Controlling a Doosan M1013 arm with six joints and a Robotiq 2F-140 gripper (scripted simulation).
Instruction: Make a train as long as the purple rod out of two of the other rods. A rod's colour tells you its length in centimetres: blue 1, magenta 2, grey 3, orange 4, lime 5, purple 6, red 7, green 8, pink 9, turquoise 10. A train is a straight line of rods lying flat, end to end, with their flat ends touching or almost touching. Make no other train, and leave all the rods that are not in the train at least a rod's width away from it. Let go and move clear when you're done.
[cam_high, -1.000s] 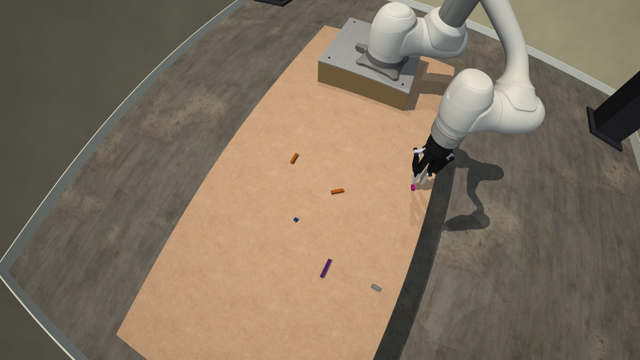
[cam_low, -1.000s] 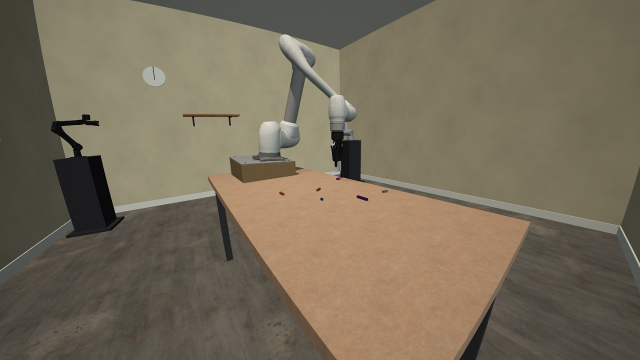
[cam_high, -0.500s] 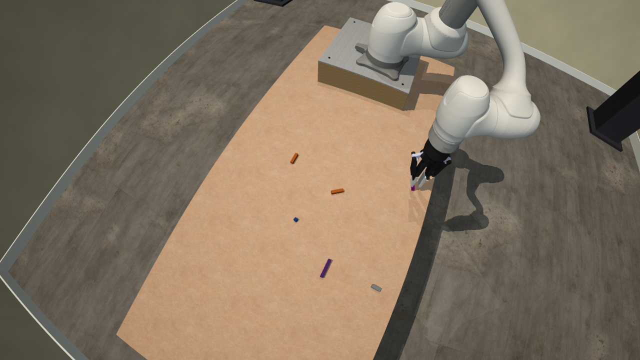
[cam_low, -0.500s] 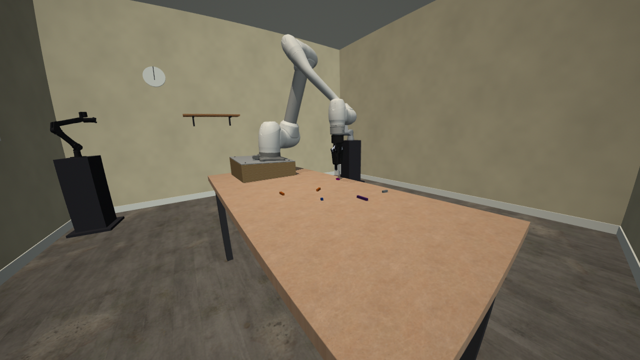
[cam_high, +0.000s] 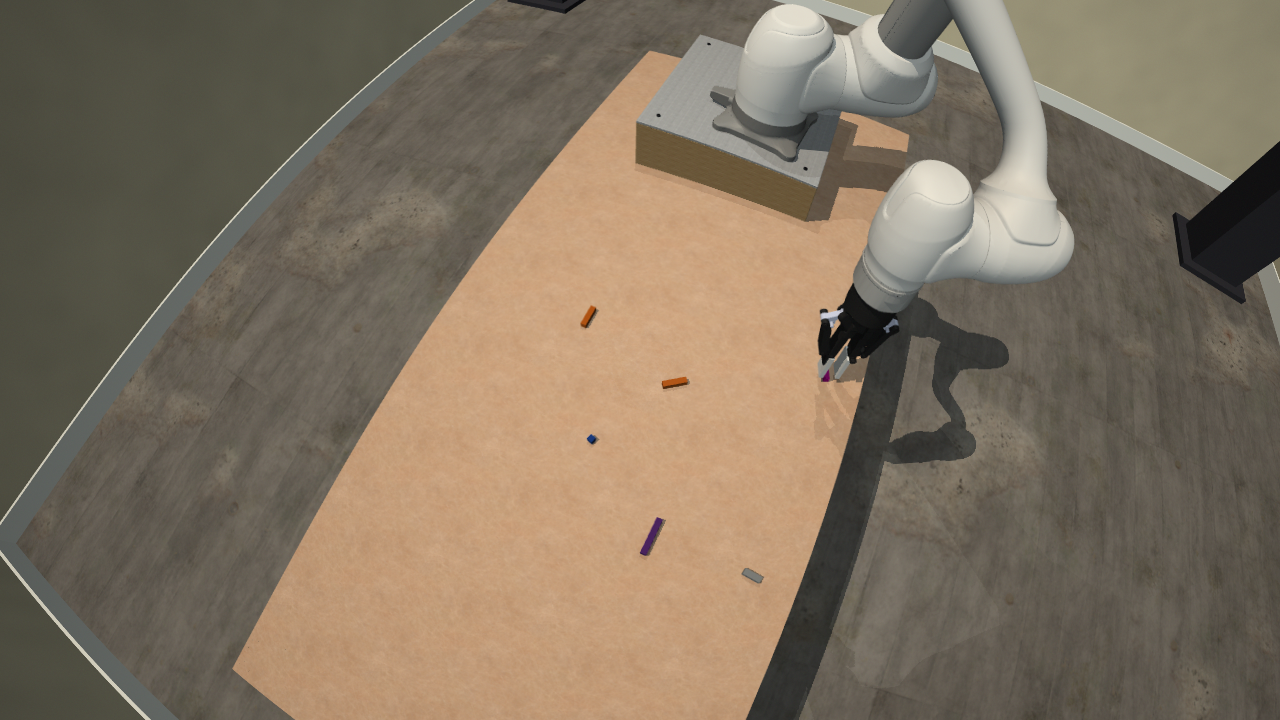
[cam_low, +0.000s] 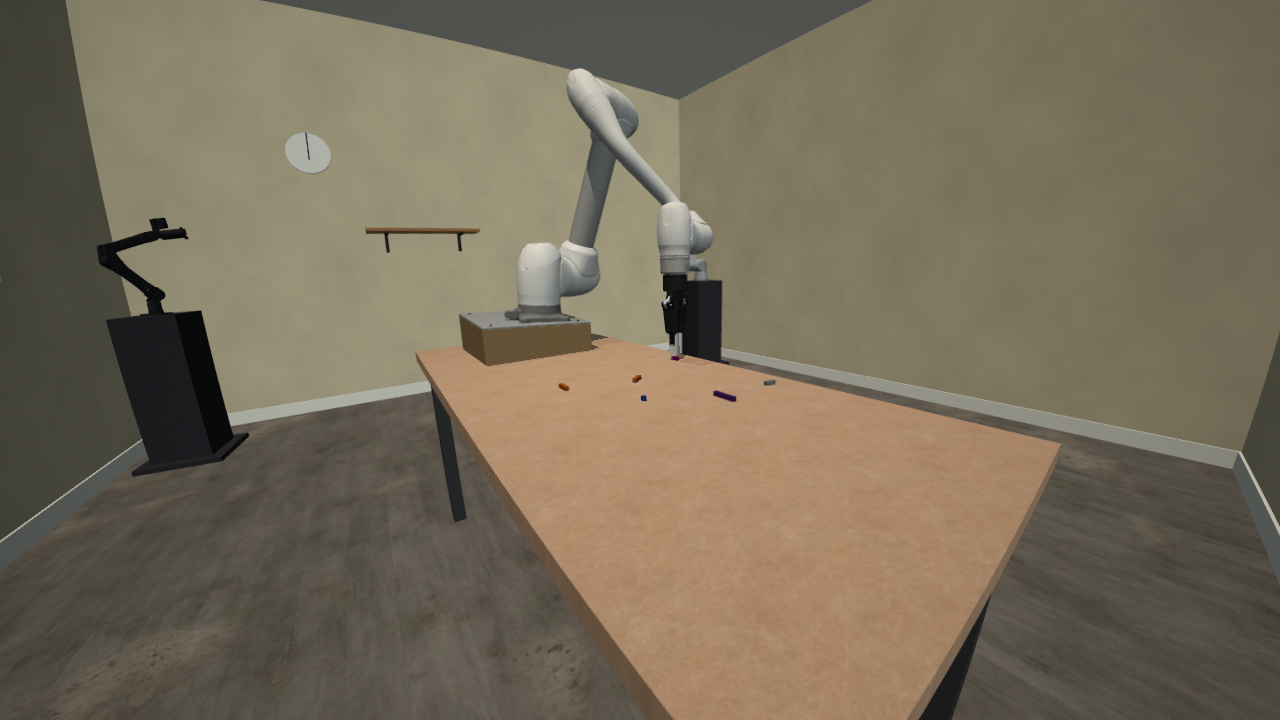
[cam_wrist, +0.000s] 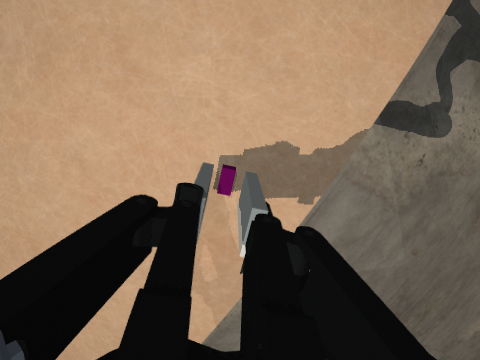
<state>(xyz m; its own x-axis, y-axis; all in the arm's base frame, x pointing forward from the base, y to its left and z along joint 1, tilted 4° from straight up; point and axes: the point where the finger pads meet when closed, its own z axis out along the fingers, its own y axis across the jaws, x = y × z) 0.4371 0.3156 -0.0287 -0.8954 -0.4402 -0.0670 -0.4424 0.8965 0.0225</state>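
My hand is 50 mm above the magenta rod. Also, from my hand: purple rod 380 mm ahead, 130 mm to the right, 50 mm below; grey rod 360 mm ahead, 50 mm below, 30 mm to the left; orange rod 220 mm to the right, 140 mm ahead, 50 mm below.
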